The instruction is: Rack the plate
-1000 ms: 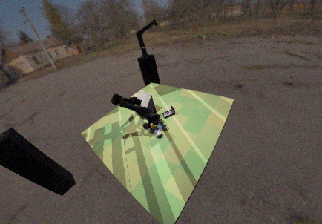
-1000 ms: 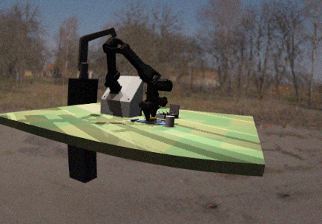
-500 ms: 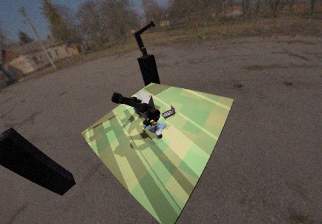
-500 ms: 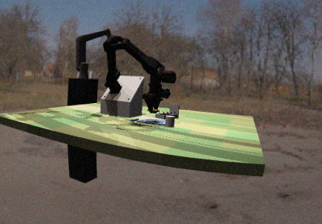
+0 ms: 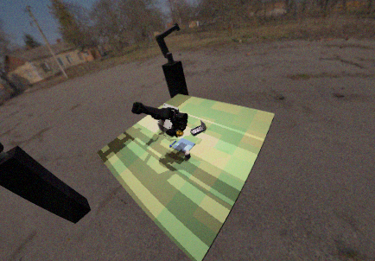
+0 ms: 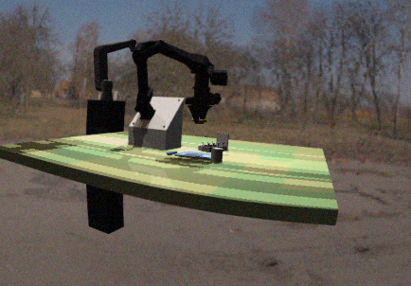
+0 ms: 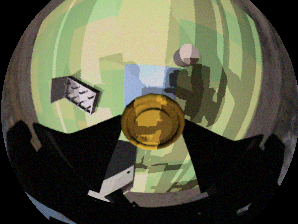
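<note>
The dish rack lies 10 mm behind my gripper tip, 220 mm to the left of it and 110 mm below it. Round my gripper tip: plate 10 mm above; then blue mat 130 mm below.
</note>
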